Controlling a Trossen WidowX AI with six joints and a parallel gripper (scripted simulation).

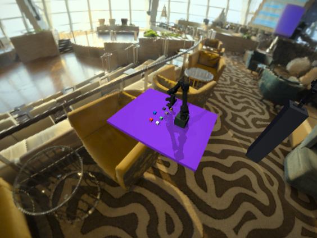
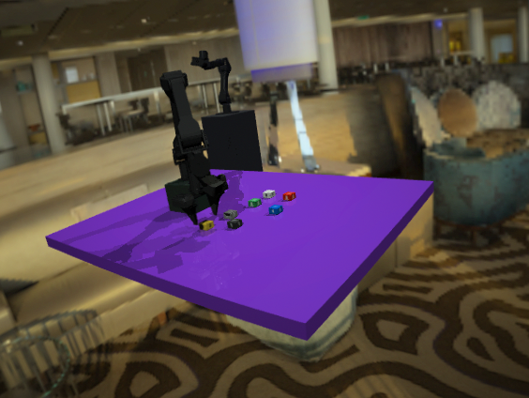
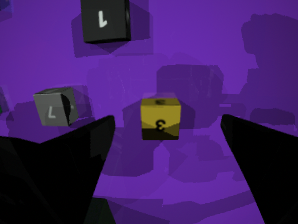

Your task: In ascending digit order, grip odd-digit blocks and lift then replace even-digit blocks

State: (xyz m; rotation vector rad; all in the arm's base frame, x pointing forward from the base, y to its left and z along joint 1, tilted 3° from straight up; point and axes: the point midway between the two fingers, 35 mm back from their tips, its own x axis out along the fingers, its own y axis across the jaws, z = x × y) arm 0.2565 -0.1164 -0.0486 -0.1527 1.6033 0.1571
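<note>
The yellow block is 1 cm behind my gripper tip and 2 cm below it. Also, from my gripper tip: green block (3 cm behind, 22 cm to the left, 2 cm below); then black block (6 cm ahead, 6 cm to the left, 2 cm below); then grey block (2 cm behind, 10 cm to the left, 2 cm below).
</note>
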